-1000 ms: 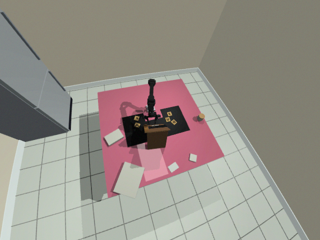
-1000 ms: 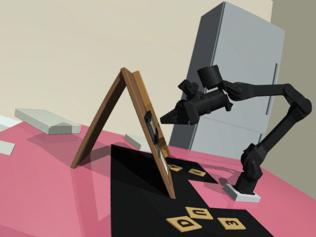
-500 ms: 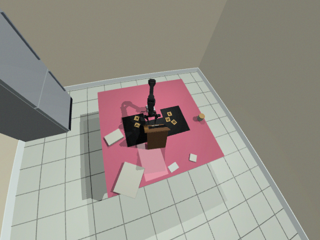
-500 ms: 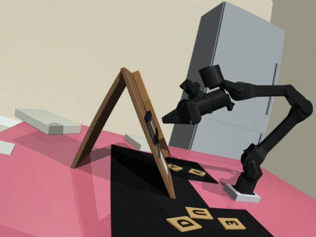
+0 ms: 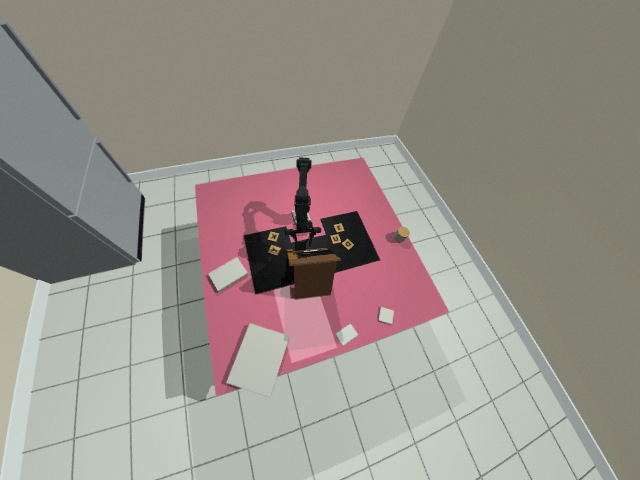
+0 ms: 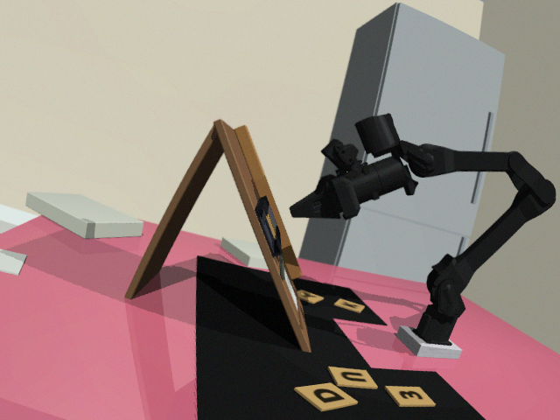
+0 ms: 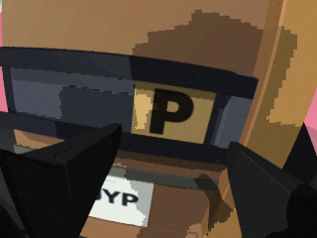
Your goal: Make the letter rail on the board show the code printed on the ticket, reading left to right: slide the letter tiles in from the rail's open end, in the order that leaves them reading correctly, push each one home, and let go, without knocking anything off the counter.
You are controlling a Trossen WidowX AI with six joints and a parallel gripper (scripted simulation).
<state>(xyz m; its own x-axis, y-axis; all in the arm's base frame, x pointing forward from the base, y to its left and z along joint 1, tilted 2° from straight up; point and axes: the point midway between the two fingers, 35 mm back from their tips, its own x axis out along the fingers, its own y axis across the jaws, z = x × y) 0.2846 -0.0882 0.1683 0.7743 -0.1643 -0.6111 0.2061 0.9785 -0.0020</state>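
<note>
Now: gripper tip 100 mm above the white ticket, 50 mm to the right of it and 10 mm past it. Round my gripper tip: black mat 180 mm below, 100 mm behind, 80 mm to the left.
</note>
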